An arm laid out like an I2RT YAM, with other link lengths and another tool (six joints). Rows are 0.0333 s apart.
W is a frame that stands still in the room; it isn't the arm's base.
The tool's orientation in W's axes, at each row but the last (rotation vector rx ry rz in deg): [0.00 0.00 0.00]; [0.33 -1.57 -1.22]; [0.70 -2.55 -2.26]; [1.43 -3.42 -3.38]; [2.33 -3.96 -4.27]
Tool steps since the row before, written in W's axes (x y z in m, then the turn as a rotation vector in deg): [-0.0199 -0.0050 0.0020 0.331 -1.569 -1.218]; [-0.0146 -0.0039 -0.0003 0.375 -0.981 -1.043]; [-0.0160 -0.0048 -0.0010 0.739 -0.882 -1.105]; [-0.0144 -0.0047 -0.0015 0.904 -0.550 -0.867]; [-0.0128 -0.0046 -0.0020 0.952 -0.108 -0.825]
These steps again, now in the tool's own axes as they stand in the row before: [-0.0199 -0.0050 0.0020 0.331 -1.569 -1.218]; [-0.0145 -0.0042 0.0001 0.367 -0.979 -1.048]; [-0.0158 -0.0054 -0.0002 0.724 -0.867 -1.127]; [-0.0142 -0.0056 -0.0005 0.883 -0.519 -0.907]; [-0.0125 -0.0056 -0.0009 0.900 -0.074 -0.885]
